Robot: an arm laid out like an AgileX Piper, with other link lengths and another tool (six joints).
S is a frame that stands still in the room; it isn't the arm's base.
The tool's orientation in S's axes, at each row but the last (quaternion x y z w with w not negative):
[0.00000, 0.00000, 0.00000, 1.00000]
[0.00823, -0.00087, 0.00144, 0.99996]
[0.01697, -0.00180, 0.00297, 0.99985]
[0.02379, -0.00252, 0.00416, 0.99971]
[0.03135, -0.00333, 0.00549, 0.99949]
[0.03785, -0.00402, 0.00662, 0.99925]
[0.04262, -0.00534, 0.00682, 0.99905]
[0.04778, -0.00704, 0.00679, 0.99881]
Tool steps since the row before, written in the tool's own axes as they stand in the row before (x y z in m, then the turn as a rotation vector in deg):
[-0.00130, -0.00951, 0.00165, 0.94, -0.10, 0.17]
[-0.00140, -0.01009, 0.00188, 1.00, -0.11, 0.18]
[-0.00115, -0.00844, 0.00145, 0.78, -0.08, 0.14]
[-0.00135, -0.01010, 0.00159, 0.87, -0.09, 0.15]
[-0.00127, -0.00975, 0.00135, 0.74, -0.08, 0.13]
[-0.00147, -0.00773, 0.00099, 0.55, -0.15, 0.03]
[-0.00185, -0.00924, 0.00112, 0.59, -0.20, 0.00]
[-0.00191, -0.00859, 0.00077, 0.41, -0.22, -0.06]
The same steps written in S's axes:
[-0.00130, -0.00951, 0.00165, 0.94, -0.10, 0.17]
[-0.00137, -0.01012, 0.00171, 1.00, -0.11, 0.18]
[-0.00110, -0.00849, 0.00116, 0.78, -0.08, 0.14]
[-0.00127, -0.01017, 0.00110, 0.87, -0.09, 0.15]
[-0.00117, -0.00983, 0.00073, 0.74, -0.08, 0.13]
[-0.00137, -0.00780, 0.00039, 0.55, -0.14, 0.02]
[-0.00173, -0.00933, 0.00031, 0.59, -0.19, -0.01]
[-0.00180, -0.00865, -0.00008, 0.41, -0.21, -0.07]

